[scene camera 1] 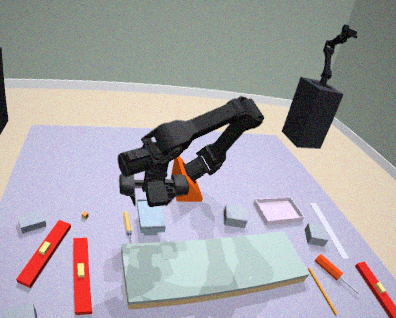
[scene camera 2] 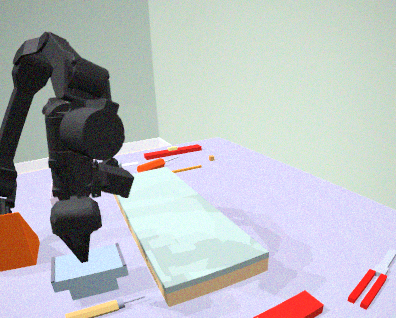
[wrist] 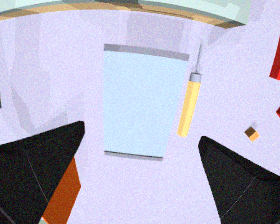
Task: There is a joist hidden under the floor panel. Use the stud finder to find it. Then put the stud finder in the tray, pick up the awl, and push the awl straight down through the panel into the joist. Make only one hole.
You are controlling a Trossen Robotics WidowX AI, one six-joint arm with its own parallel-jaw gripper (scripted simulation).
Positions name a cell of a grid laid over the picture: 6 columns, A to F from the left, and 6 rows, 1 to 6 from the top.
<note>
My gripper (scene camera 2: B5) is open, holding nothing. Also in view: a stud finder (scene camera 2: B6) and an awl (wrist: E3).
The stud finder is seen too in scene camera 1 (scene camera 1: C5) and in the wrist view (wrist: D3). My gripper is seen too in scene camera 1 (scene camera 1: C4) and in the wrist view (wrist: D4).
</note>
